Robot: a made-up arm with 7 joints. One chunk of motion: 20 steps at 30 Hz.
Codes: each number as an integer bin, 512 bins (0 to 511) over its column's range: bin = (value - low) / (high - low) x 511, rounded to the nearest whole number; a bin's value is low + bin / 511 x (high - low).
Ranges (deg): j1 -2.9..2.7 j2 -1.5..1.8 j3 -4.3..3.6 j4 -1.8..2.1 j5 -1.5..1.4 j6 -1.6..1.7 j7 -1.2..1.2
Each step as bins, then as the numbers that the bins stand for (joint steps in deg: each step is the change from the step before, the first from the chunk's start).
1 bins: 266 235 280 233 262 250 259
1 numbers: 0.015 0.018 0.029 -0.022 -0.013 0.014 0.016
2 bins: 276 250 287 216 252 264 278
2 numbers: 0.125 0.114 0.137 -0.151 -0.070 0.105 0.106
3 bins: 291 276 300 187 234 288 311
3 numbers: 0.289 0.282 0.338 -0.373 -0.172 0.260 0.261
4 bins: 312 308 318 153 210 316 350
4 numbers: 0.519 0.489 0.616 -0.632 -0.308 0.441 0.444
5 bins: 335 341 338 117 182 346 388
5 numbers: 0.771 0.702 0.925 -0.907 -0.467 0.634 0.622
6 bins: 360 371 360 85 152 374 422
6 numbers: 1.045 0.896 1.266 -1.151 -0.637 0.815 0.782
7 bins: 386 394 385 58 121 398 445
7 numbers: 1.330 1.044 1.652 -1.357 -0.813 0.970 0.890
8 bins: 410 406 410 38 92 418 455
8 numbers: 1.593 1.122 2.039 -1.510 -0.978 1.099 0.937
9 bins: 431 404 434 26 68 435 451
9 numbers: 1.823 1.109 2.410 -1.602 -1.114 1.209 0.918
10 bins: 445 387 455 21 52 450 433
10 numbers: 1.977 0.999 2.734 -1.640 -1.205 1.306 0.834
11 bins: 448 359 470 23 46 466 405
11 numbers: 2.010 0.818 2.966 -1.624 -1.239 1.409 0.702
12 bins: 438 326 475 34 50 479 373
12 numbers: 1.900 0.605 3.043 -1.541 -1.216 1.493 0.552
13 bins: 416 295 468 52 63 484 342
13 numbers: 1.659 0.405 2.935 -1.403 -1.142 1.526 0.406
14 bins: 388 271 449 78 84 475 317
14 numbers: 1.352 0.250 2.641 -1.205 -1.023 1.468 0.289
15 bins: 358 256 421 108 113 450 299
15 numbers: 1.023 0.153 2.209 -0.976 -0.859 1.306 0.204
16 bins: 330 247 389 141 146 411 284
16 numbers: 0.716 0.095 1.714 -0.724 -0.671 1.054 0.134
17 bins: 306 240 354 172 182 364 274
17 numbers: 0.453 0.050 1.173 -0.487 -0.467 0.751 0.087
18 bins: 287 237 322 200 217 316 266
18 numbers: 0.245 0.031 0.678 -0.274 -0.268 0.441 0.049
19 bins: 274 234 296 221 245 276 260
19 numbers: 0.103 0.011 0.276 -0.113 -0.110 0.182 0.021
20 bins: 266 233 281 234 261 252 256
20 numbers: 0.015 0.005 0.044 -0.014 -0.019 0.027 0.002
